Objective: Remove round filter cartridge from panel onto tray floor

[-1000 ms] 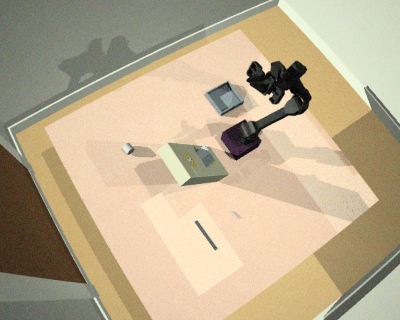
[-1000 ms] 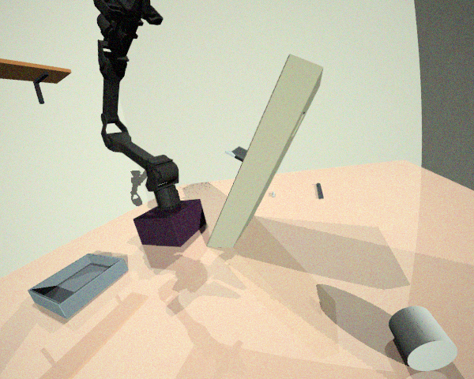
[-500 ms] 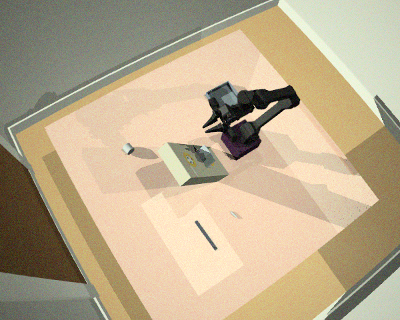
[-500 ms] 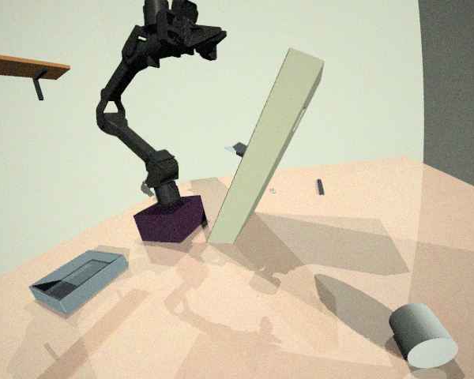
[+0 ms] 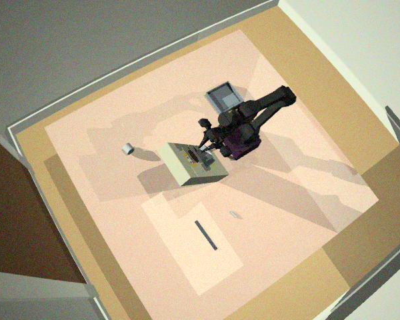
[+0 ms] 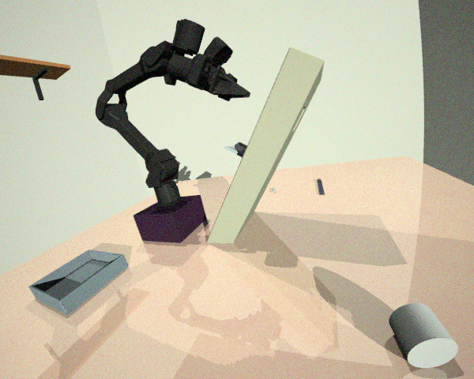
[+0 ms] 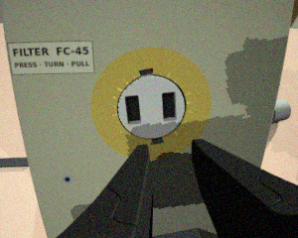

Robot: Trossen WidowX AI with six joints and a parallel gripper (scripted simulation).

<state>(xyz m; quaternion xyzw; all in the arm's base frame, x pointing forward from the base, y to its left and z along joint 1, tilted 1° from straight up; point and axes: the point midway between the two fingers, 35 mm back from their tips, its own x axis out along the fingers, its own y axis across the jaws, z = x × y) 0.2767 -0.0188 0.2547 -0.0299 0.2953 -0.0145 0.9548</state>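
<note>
Right now my gripper tip is 6 cm short of the round filter cartridge and 5 cm above it. From my gripper tip the other things lie so: blue-grey tray: 39 cm behind, 31 cm below, 26 cm to the right.
</note>
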